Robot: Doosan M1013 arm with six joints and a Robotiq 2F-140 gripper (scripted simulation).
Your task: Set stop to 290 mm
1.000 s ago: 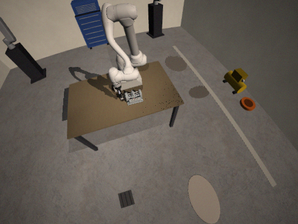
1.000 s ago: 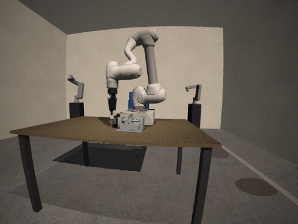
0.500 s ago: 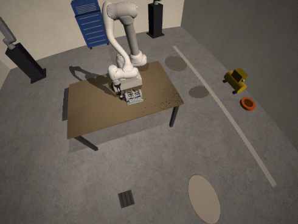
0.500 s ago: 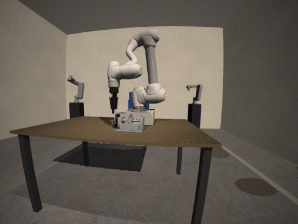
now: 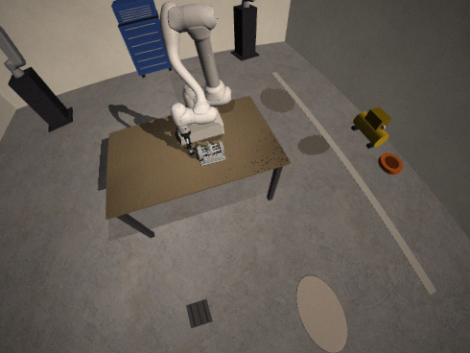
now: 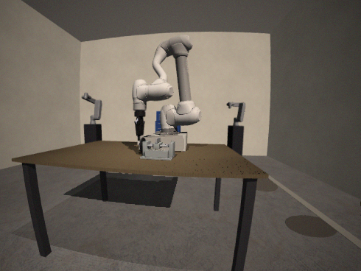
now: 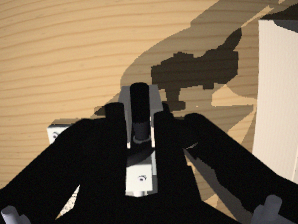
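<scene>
Now: the grey stop fixture 8 cm ahead of my hand, 13 cm to the left of it and 1 cm below it. The rest, counted from my hand: black handwheel handle: 2 cm below.
</scene>
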